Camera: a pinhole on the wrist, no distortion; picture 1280 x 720 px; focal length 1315.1 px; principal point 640.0 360.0 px. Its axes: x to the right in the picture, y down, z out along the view. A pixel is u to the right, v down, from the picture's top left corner.
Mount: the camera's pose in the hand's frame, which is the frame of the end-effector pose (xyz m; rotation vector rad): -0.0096 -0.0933 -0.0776 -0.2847 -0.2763 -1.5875
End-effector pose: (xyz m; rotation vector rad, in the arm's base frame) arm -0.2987 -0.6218 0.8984 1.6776 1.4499 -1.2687
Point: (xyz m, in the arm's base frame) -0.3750 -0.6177 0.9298
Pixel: 894.5 130.2
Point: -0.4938 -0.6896 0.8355
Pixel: outside the picture
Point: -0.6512 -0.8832 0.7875
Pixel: outside the picture
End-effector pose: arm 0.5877 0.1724 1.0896 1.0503 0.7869 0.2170
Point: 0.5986 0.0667 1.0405
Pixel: 1125.1 230.2
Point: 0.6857 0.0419 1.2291
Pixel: 394.7 107.1
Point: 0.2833 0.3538 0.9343
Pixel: behind the camera
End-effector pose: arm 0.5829 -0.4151 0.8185 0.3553 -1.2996 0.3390
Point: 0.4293 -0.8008 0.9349
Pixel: outside the picture
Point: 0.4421 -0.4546 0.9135
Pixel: 461.7 668.3
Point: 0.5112 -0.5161 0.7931
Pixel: 884.6 84.9
